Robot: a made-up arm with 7 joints. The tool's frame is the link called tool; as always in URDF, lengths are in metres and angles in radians.
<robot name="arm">
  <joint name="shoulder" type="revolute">
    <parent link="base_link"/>
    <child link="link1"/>
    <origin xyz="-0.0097 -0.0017 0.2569"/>
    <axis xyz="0 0 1"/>
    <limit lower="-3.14" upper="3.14"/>
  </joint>
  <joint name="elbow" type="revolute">
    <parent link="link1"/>
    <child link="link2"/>
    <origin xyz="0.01 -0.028 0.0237"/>
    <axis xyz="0 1 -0.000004"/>
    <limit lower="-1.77" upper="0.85"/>
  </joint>
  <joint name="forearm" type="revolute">
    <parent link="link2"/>
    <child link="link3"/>
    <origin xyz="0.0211 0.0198 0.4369"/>
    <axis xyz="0 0 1"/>
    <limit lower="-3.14" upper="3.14"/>
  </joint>
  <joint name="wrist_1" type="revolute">
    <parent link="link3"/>
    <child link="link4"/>
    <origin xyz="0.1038 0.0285 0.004"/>
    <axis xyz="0 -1 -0.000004"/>
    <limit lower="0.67" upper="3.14"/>
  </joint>
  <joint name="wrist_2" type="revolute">
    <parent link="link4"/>
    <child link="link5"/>
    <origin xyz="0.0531 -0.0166 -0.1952"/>
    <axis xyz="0 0.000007 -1"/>
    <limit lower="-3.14" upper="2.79"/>
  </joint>
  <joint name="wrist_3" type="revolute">
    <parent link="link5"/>
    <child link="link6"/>
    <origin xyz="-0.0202 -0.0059 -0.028"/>
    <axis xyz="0 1 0.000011"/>
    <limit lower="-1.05" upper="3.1"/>
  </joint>
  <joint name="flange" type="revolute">
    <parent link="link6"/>
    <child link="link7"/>
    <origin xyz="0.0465 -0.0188 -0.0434"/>
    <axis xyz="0 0.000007 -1"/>
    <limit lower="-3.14" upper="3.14"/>
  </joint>
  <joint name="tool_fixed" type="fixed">
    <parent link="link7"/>
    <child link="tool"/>
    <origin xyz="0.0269 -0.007 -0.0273" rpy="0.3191 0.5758 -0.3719"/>
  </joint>
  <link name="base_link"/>
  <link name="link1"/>
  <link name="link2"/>
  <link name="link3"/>
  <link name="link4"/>
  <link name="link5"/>
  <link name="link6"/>
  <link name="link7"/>
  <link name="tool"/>
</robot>
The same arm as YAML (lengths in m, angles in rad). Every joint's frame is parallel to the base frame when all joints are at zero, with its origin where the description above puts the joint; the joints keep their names.
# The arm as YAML. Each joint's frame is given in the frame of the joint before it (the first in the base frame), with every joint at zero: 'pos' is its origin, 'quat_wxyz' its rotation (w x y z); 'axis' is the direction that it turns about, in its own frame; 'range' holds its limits. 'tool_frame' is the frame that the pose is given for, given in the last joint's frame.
length_unit: m
angle_unit: rad
joints:
  - joint: shoulder
    pos: [-0.0097, -0.0017, 0.2569]
    quat_wxyz: [1.0, 0.0, 0.0, 0.0]
    axis: [0.0, 0.0, 1.0]
    range: [-3.14, 3.14]
  - joint: elbow
    pos: [0.01, -0.028, 0.0237]
    quat_wxyz: [1.0, 0.0, 0.0, 0.0]
    axis: [0.0, 1.0, 0.0]
    range: [-1.77, 0.85]
  - joint: forearm
    pos: [0.0211, 0.0198, 0.4369]
    quat_wxyz: [1.0, 0.0, 0.0, 0.0]
    axis: [0.0, 0.0, 1.0]
    range: [-3.14, 3.14]
  - joint: wrist_1
    pos: [0.1038, 0.0285, 0.004]
    quat_wxyz: [1.0, 0.0, 0.0, 0.0]
    axis: [0.0, -1.0, 0.0]
    range: [0.67, 3.14]
  - joint: wrist_2
    pos: [0.0531, -0.0166, -0.1952]
    quat_wxyz: [1.0, 0.0, 0.0, 0.0]
    axis: [0.0, 0.0, -1.0]
    range: [-3.14, 2.79]
  - joint: wrist_3
    pos: [-0.0202, -0.0059, -0.028]
    quat_wxyz: [1.0, 0.0, 0.0, 0.0]
    axis: [0.0, 1.0, 0.0]
    range: [-1.05, 3.1]
  - joint: flange
    pos: [0.0465, -0.0188, -0.0434]
    quat_wxyz: [1.0, 0.0, 0.0, 0.0]
    axis: [0.0, 0.0, -1.0]
    range: [-3.14, 3.14]
tool_frame:
  pos: [0.0269, -0.007, -0.0273]
  quat_wxyz: [0.922004, 0.201537, 0.247337, -0.219352]

